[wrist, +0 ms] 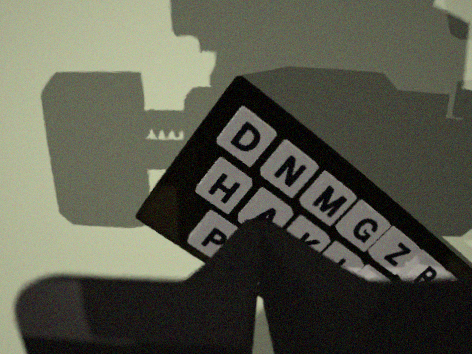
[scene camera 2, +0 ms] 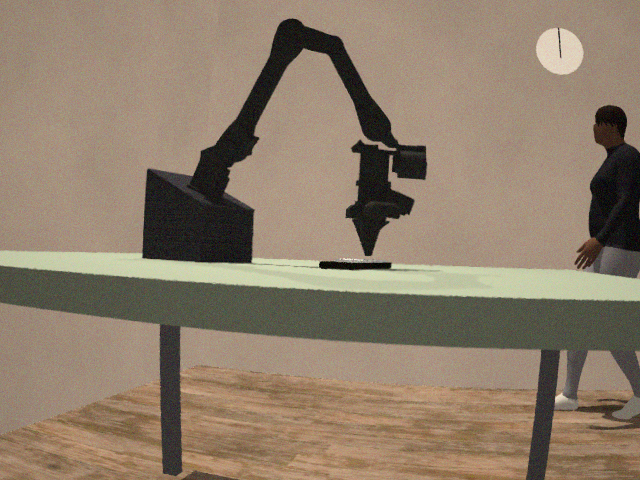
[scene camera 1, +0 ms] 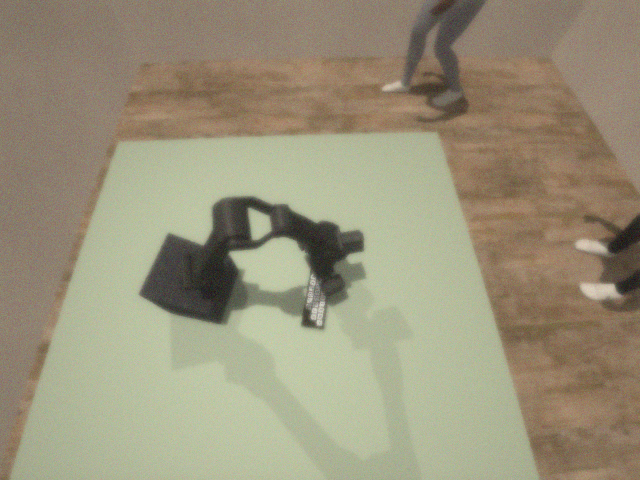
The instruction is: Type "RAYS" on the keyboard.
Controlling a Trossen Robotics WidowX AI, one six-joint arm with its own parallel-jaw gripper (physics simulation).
Scene:
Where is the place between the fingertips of my gripper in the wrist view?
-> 256,232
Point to a black keyboard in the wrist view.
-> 247,141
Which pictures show my gripper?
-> The wrist view, scene camera 2 and scene camera 1: all of them.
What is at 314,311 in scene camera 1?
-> A black keyboard.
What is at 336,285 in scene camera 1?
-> My gripper.

